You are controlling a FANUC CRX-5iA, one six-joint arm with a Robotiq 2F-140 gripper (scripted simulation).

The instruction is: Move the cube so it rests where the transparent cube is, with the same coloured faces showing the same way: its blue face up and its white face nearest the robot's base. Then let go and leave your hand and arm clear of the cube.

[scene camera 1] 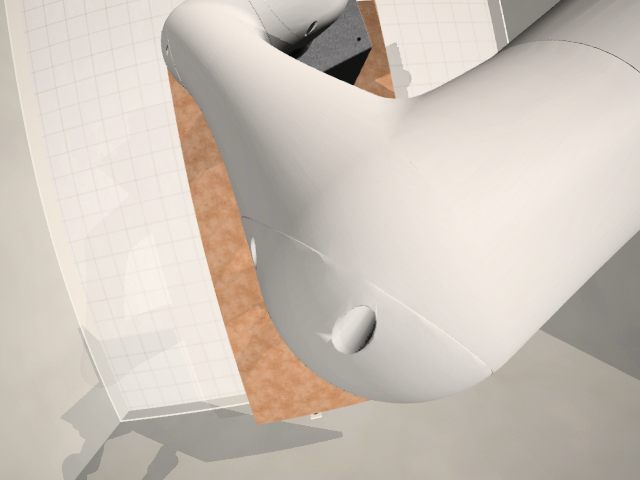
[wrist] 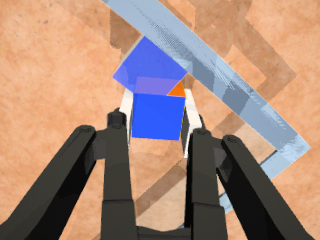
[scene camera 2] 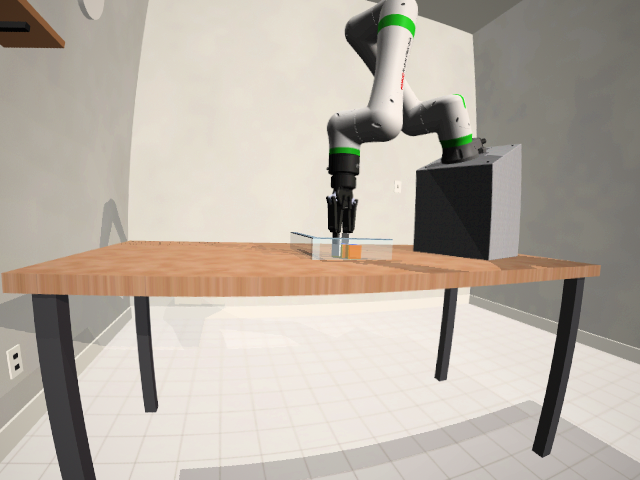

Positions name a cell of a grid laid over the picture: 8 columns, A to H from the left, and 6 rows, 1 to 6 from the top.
Note:
I see my gripper (wrist: D3), a cube (wrist: D3) and a transparent cube (wrist: D2).

